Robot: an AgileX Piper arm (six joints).
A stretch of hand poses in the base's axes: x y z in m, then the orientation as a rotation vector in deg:
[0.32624, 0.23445, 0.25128, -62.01, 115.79, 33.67]
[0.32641, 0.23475, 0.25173, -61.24, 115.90, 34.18]
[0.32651, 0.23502, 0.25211, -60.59, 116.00, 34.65]
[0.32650, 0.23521, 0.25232, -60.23, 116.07, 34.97]
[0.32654, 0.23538, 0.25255, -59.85, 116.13, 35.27]
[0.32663, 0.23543, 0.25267, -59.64, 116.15, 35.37]
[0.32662, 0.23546, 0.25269, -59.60, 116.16, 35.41]
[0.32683, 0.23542, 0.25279, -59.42, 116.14, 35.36]
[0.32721, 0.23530, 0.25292, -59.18, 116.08, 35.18]
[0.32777, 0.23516, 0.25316, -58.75, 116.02, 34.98]
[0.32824, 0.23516, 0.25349, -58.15, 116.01, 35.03]
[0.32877, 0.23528, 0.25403, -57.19, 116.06, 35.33]
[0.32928, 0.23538, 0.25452, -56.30, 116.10, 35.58]
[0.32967, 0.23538, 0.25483, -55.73, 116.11, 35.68]
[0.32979, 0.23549, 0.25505, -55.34, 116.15, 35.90]
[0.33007, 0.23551, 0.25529, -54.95, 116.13, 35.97]
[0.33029, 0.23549, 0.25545, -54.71, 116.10, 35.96]
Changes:
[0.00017, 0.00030, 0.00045, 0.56, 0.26, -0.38]
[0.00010, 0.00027, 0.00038, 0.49, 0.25, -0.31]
[-0.00001, 0.00019, 0.00021, 0.30, 0.18, -0.15]
[0.00004, 0.00017, 0.00023, 0.30, 0.16, -0.17]
[0.00009, 0.00005, 0.00012, 0.14, 0.05, -0.12]
[-0.00001, 0.00003, 0.00002, 0.03, 0.02, -0.02]
[0.00021, -0.00004, 0.00010, 0.06, -0.05, -0.14]
[0.00038, -0.00012, 0.00013, 0.03, -0.15, -0.22]
[0.00056, -0.00014, 0.00024, 0.11, -0.18, -0.36]
[0.00047, 0.00000, 0.00033, 0.29, -0.03, -0.40]
[0.00053, 0.00012, 0.00054, 0.56, 0.12, -0.58]
[0.00051, 0.00010, 0.00049, 0.50, 0.09, -0.54]
[0.00039, 0.00000, 0.00031, 0.30, 0.02, -0.37]
[0.00012, 0.00011, 0.00022, 0.27, 0.11, -0.20]
[0.00028, 0.00002, 0.00024, 0.21, 0.00, -0.25]
[0.00022, -0.00002, 0.00016, 0.11, -0.04, -0.17]

